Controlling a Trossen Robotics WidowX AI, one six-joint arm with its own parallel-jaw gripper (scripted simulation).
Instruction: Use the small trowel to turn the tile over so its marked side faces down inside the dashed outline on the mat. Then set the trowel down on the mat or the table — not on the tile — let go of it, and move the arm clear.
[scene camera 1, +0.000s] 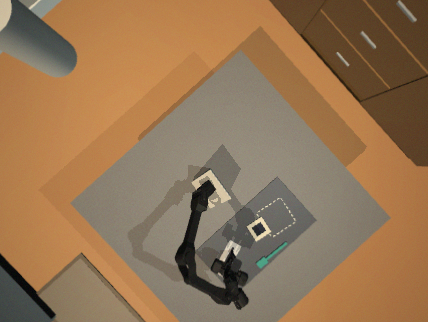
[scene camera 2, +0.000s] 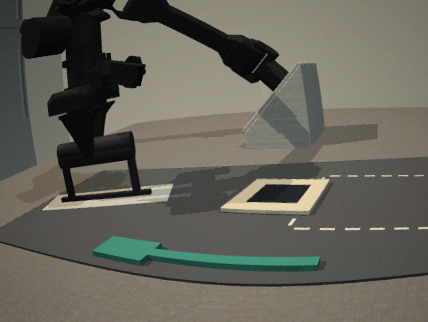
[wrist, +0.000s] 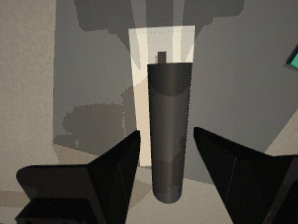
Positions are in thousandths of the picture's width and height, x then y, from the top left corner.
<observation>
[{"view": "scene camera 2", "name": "my gripper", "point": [221, 486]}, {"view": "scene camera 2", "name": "teal trowel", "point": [305, 781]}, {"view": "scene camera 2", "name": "dark mat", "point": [447, 685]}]
</observation>
